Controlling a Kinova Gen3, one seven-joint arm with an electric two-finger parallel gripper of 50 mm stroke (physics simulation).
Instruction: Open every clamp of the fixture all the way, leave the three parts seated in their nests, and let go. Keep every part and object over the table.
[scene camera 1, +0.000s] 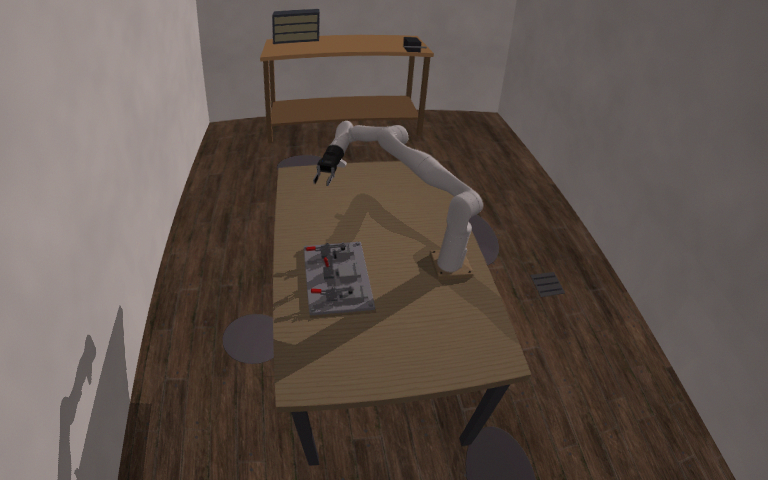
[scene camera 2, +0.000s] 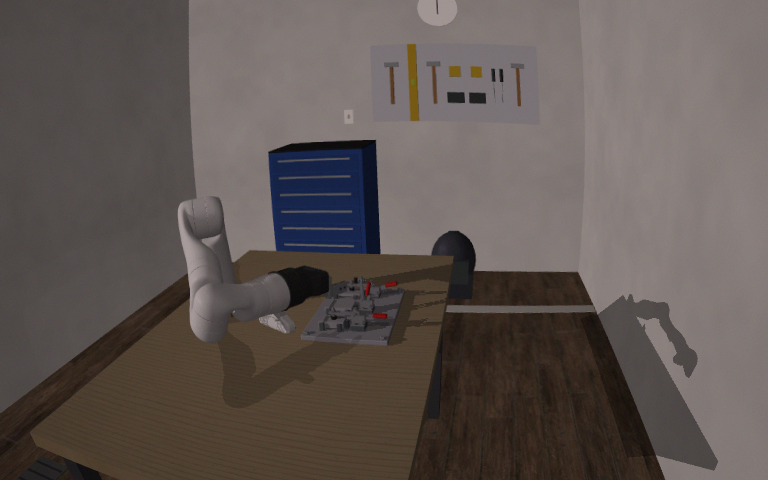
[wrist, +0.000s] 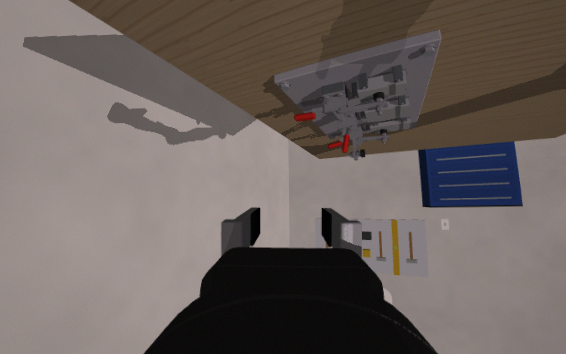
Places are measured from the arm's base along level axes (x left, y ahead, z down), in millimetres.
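Where they show: gripper, fingertip midpoint: (scene camera 1: 320, 182) (scene camera 2: 335, 283) (wrist: 290, 221); arm's base, origin of the base link: (scene camera 1: 448, 263).
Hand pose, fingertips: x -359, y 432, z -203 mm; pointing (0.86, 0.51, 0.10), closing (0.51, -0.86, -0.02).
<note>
Things, the pixels of their centre, and the offset from my fingertips. Level surfaces: height alone.
- grey fixture plate, body centre: (wrist: 361, 106) (scene camera 2: 356, 313) (scene camera 1: 336, 276) dx +306, dy +2, dz +219 mm
- middle clamp's red handle, body centre: (wrist: 343, 134) (scene camera 2: 369, 295) (scene camera 1: 325, 266) dx +301, dy +42, dz +162 mm
- far clamp's red handle, body centre: (wrist: 341, 143) (scene camera 2: 385, 284) (scene camera 1: 321, 291) dx +408, dy +80, dz +174 mm
- table, its level: dz +227 mm
The grey fixture plate (scene camera 1: 341, 310) (scene camera 2: 346, 339) (wrist: 365, 62) lies on the table with three clamps. The clamp nearest the wrist camera has its red handle (scene camera 1: 310, 248) (scene camera 2: 380, 315) (wrist: 304, 117) lying outward and its black tip (wrist: 378, 96) over its part. The middle clamp's red handle (scene camera 1: 326, 262) (scene camera 2: 368, 288) (wrist: 346, 143) stands up, with its tip (wrist: 362, 153) swung away from the part. The far clamp's red handle (scene camera 1: 316, 290) (scene camera 2: 390, 284) (wrist: 335, 145) lies outward, arm over its part. The grey parts appear in their nests; exact seating is unclear. My gripper (scene camera 1: 322, 181) (wrist: 290, 221) is open, empty, high and apart from the fixture.
The arm's base (scene camera 1: 451, 263) is bolted to the table (scene camera 1: 407, 350) (scene camera 2: 339, 418) on the side opposite the handles. The handles point to the near table edge in the wrist view. A blue drawer cabinet (scene camera 2: 320, 198) (wrist: 472, 175) stands beyond the table. A workbench (scene camera 1: 345, 48) stands at the other end.
</note>
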